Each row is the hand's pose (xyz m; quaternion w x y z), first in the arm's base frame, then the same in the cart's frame.
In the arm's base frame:
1: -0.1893 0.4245 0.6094 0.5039 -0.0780 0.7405 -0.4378
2: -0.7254 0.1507 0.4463 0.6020 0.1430 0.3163 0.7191
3: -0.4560 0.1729 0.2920 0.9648 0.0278 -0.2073 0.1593
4: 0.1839 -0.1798 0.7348 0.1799 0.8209 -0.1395 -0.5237
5: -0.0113 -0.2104 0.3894 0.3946 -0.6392 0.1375 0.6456
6: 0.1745 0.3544 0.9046 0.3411 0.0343 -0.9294 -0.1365
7: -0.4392 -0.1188 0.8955 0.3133 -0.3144 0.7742 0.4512
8: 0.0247 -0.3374 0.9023 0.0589 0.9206 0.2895 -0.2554
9: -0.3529 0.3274 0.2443 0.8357 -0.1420 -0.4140 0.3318
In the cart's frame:
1: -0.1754 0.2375 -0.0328 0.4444 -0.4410 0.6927 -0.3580
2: -0.4678 -0.2972 0.0995 0.3153 0.0852 0.5534 0.7662
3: -0.3140 -0.2104 -0.1568 0.8922 -0.0294 0.0180 0.4503
4: 0.4982 -0.0145 0.0216 0.4656 0.6780 0.0610 -0.5655
5: 0.2774 -0.2642 -0.1957 0.0601 -0.5721 0.1138 0.8100
6: 0.2210 0.4687 0.0848 0.5329 0.2221 -0.8099 0.1036
7: 0.0259 -0.2017 0.4211 0.0289 0.4770 -0.7537 -0.4511
8: 0.5119 -0.1508 0.2655 0.2118 0.7153 0.5053 -0.4338
9: -0.3380 -0.0573 -0.2698 0.7358 -0.0765 -0.2206 0.6356

